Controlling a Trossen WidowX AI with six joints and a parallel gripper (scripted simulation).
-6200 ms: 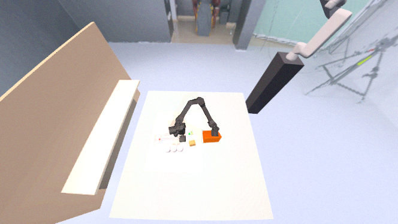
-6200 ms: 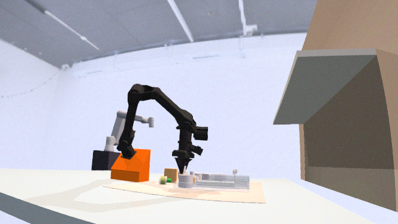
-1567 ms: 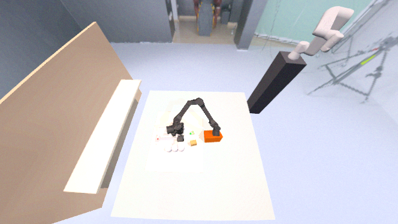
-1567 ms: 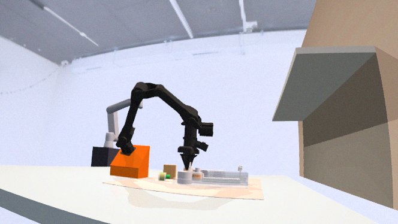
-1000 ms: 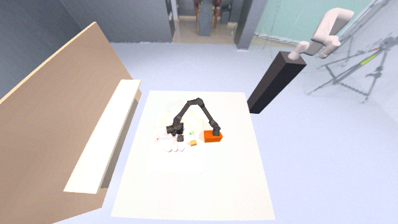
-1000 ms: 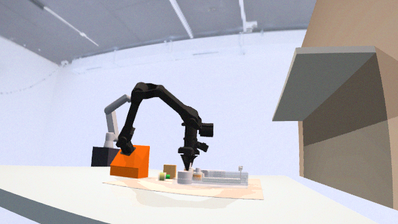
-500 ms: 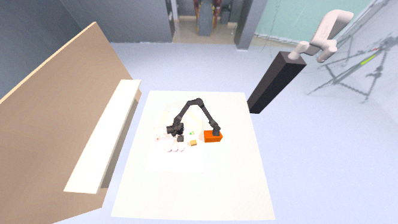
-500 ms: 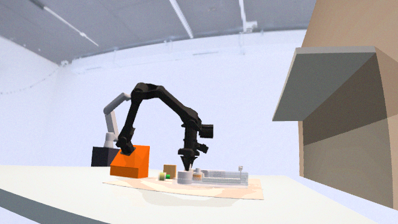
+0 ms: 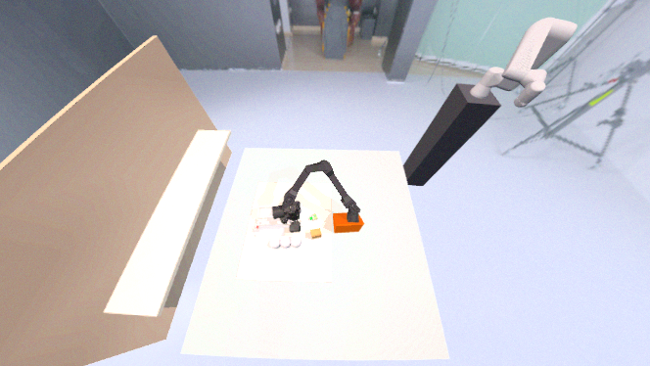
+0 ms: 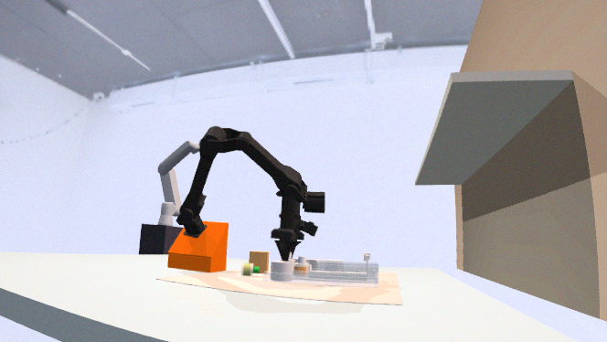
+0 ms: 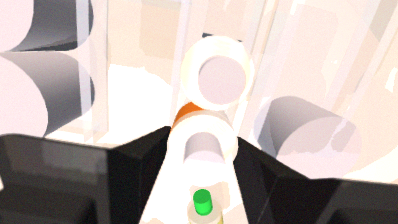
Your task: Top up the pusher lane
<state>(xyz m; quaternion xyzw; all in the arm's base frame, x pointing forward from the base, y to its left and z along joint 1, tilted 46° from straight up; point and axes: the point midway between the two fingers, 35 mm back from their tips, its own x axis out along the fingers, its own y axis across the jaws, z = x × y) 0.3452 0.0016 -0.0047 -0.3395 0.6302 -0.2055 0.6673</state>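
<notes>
My gripper tip is 10 cm past the green-lidded jar, 4 cm to the left of it and 2 cm above it. The rest, counted from my gripper tip: clear lane unit 14 cm ahead, 4 cm to the left, 2 cm below; then tan block 13 cm behind, 7 cm to the left, 1 cm below; then pusher post 15 cm ahead, 5 cm to the left, 1 cm above.
</notes>
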